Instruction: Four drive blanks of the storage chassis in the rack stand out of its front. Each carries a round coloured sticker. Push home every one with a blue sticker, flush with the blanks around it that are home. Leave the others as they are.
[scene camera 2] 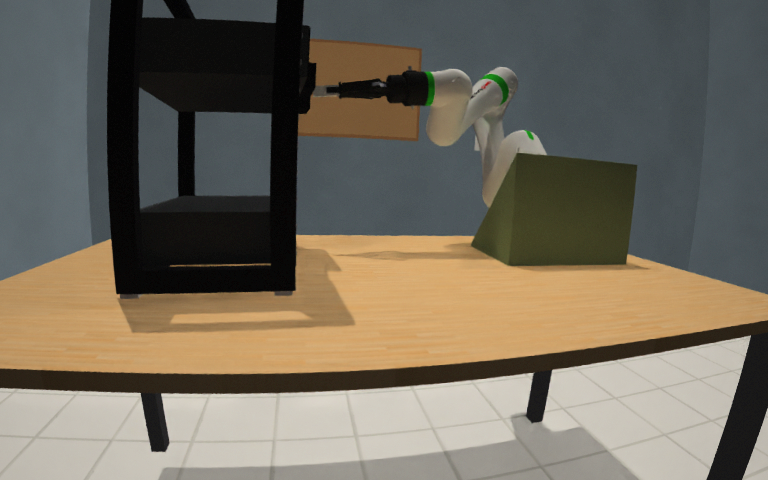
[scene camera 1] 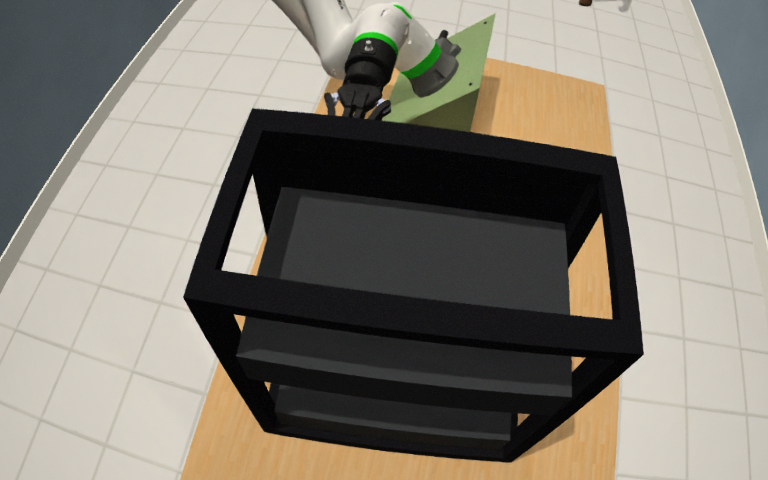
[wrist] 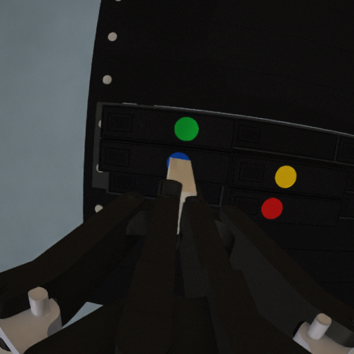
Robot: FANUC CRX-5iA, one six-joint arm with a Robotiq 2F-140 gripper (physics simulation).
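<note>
The storage chassis (scene camera 1: 430, 249) (scene camera 2: 209, 48) sits in the upper part of the black rack (scene camera 1: 419, 316) (scene camera 2: 284, 169). In the wrist view its front carries a green sticker (wrist: 186, 129) on the top left blank, a blue sticker (wrist: 178, 156) on the blank below, and a yellow sticker (wrist: 285, 176) and a red sticker (wrist: 272, 208) to the right. The green and blue blanks stand out past the bottom left blank. My gripper (scene camera 2: 326, 90) (wrist: 177, 175) is shut and empty. Its pale tips are in front of the blue-stickered blank and cover the sticker's lower part; contact is unclear.
A second dark unit (scene camera 2: 206, 234) sits low in the rack. The green wedge-shaped base (scene camera 1: 436, 96) (scene camera 2: 569, 215) stands under the arm on the wooden table (scene camera 1: 549, 118) (scene camera 2: 407, 316). A brown board (scene camera 2: 368, 118) hangs on the wall behind.
</note>
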